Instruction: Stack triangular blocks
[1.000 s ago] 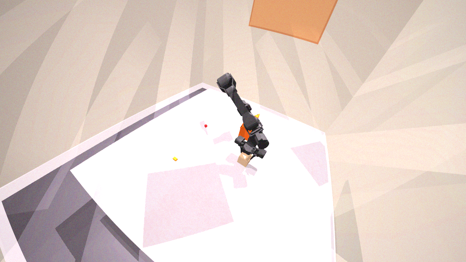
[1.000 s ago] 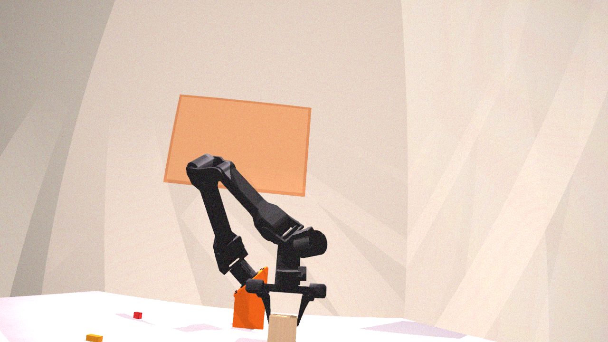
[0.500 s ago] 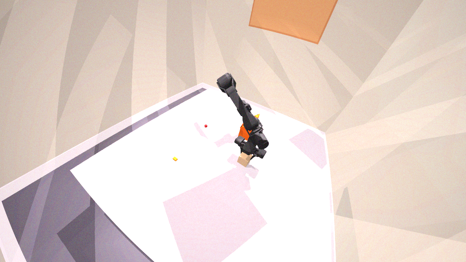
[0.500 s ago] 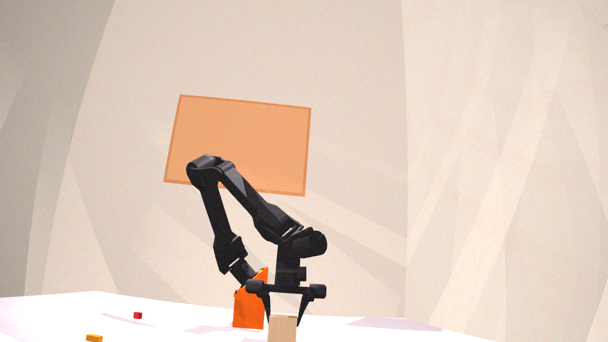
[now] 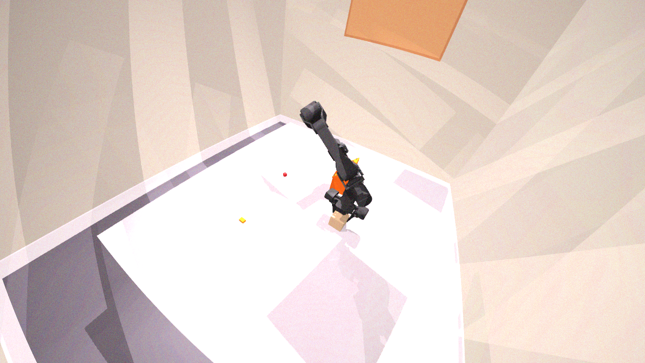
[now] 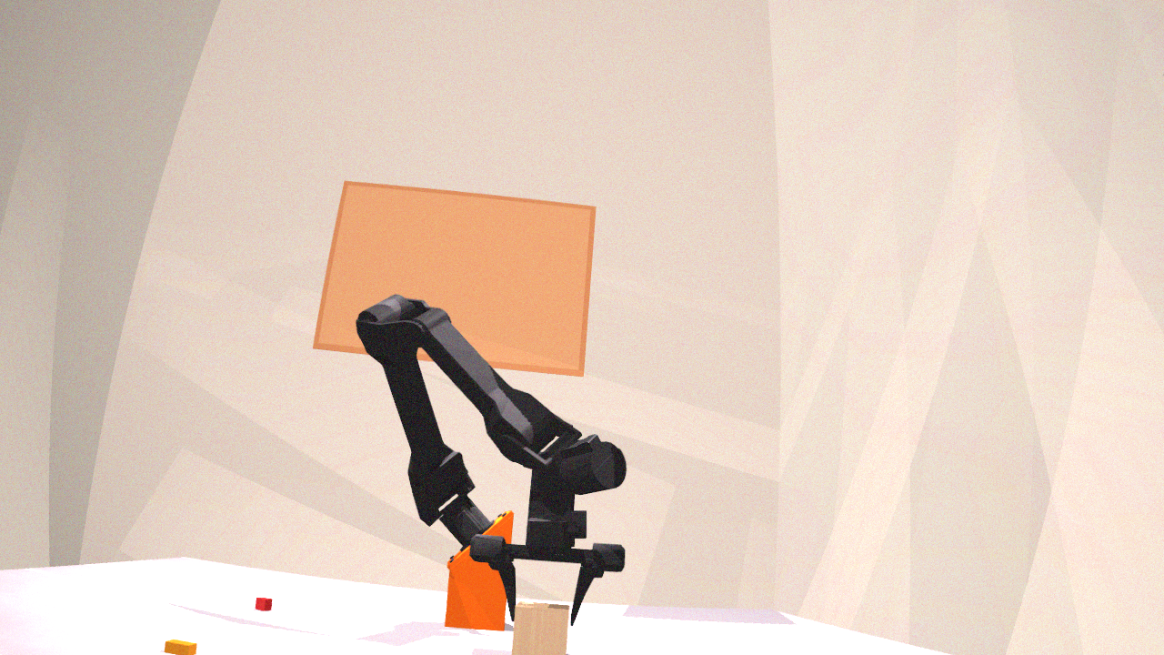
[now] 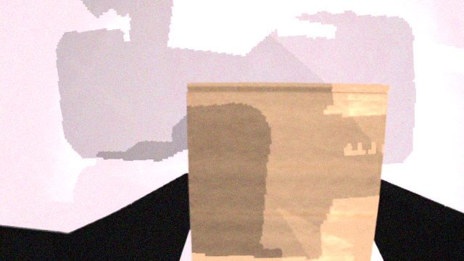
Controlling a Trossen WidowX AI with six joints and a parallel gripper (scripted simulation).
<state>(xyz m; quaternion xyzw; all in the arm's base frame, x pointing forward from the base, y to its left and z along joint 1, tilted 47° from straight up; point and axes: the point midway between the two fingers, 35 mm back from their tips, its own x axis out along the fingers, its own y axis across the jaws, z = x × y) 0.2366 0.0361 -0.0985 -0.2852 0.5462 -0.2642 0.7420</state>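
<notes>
The tan wooden triangular block is 1 cm behind my gripper tip and 1 cm above it. Round my gripper tip: small orange-yellow cube (24 cm ahead, 34 cm to the right, 3 cm below).
</notes>
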